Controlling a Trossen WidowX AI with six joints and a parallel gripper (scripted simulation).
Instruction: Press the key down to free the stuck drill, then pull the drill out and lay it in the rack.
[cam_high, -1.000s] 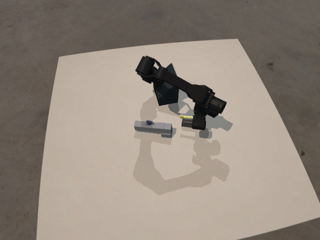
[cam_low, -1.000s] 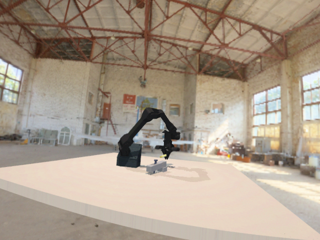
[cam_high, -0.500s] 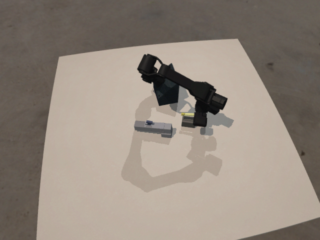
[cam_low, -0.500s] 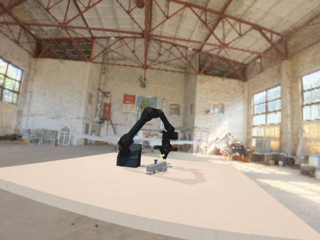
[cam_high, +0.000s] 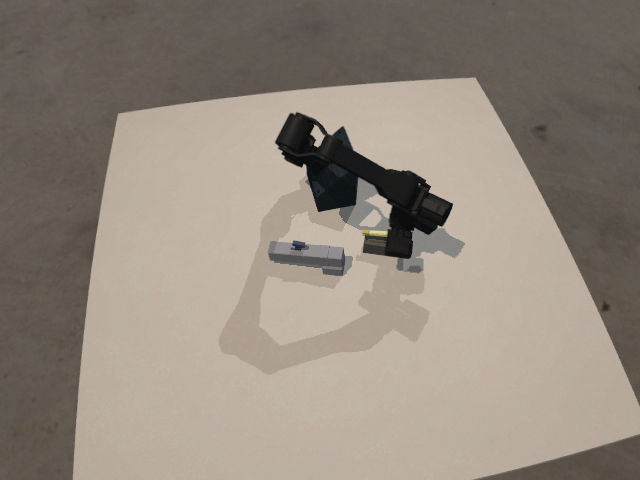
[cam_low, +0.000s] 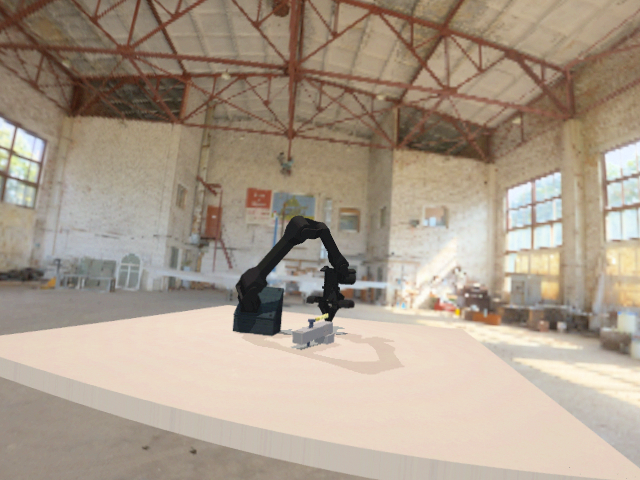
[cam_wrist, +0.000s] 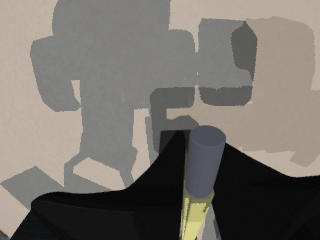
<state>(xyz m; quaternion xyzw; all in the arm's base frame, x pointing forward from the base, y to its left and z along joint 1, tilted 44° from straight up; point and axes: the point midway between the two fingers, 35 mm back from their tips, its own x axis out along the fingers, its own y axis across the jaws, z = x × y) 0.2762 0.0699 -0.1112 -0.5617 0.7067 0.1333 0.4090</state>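
Now: the drill 20 mm behind my gripper tip, 40 mm to the right of it and 30 mm above it. The rest, counted from my gripper tip: dark grey rack 20 mm behind, 40 mm to the right, 20 mm below; then grey housing block 20 mm behind, 230 mm to the right; then blue key 30 mm behind, 250 mm to the right, 20 mm above.
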